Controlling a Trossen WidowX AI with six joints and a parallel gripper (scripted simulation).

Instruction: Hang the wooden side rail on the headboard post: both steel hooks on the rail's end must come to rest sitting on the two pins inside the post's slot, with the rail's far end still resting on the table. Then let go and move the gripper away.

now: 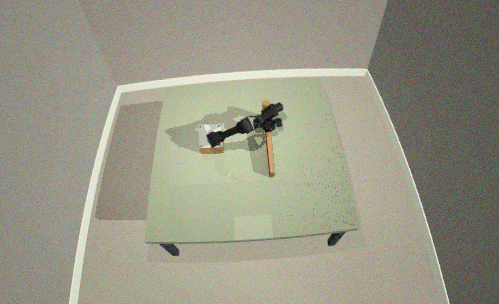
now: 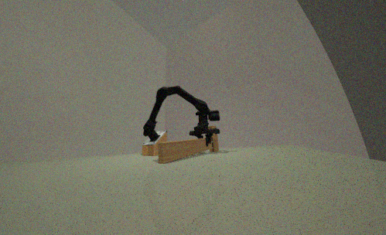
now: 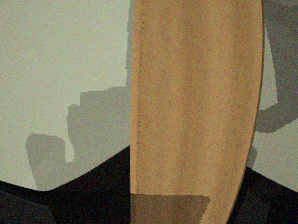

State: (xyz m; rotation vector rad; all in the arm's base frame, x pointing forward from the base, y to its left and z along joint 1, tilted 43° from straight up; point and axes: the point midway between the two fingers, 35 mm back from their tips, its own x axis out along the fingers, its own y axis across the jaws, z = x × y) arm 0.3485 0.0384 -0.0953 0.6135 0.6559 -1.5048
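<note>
My gripper tip is 13 cm to the right of the wooden headboard post and 4 cm below it.
</note>
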